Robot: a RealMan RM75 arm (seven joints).
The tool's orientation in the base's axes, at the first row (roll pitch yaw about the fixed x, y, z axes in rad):
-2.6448, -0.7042, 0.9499
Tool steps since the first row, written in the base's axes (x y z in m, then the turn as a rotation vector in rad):
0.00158, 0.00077, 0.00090, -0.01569, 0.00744, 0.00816
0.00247, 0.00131, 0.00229, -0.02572, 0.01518, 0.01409
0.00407, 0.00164, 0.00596, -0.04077, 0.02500, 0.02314
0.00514, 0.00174, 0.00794, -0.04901, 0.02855, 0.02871
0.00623, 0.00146, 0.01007, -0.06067, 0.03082, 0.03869
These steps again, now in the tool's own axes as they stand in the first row. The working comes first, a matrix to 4 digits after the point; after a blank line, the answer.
The tool's axes in the first row as the columns of a matrix, in the base's axes (used below as rounded here):
0.4434, 0.8945, -0.0565
0.6199, -0.2605, 0.7402
0.6474, -0.3632, -0.6700

0.00176, 0.00089, -0.00012, 0.00294, -0.01894, 0.00093
0.00339, 0.00104, -0.00070, 0.00713, -0.03208, 0.00325
0.00668, 0.00105, -0.00301, 0.01240, -0.05139, 0.00530
0.00850, 0.00126, -0.00432, 0.01455, -0.06170, 0.00467
0.01019, 0.00153, -0.00602, 0.01725, -0.07635, 0.00032

